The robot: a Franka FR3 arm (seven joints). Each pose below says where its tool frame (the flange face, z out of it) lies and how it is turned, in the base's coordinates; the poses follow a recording.
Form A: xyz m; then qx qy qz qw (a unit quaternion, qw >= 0).
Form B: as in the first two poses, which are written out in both.
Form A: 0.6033 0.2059 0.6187 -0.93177 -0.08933 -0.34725 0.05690
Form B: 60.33 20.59 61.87 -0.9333 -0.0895 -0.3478 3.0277
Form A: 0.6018 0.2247 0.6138 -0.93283 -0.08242 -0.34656 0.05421
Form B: 60.18 22.47 61.38 -0.9342 -0.0825 -0.3471 3.0331
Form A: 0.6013 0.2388 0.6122 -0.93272 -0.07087 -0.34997 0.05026
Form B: 60.13 23.88 61.22 -0.9339 -0.0710 -0.3504 3.0410
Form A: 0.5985 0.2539 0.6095 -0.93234 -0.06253 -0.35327 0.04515
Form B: 59.85 25.39 60.95 -0.9333 -0.0626 -0.3536 3.0513
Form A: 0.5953 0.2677 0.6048 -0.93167 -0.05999 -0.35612 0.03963
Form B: 59.53 26.77 60.48 -0.9324 -0.0600 -0.3564 3.0623
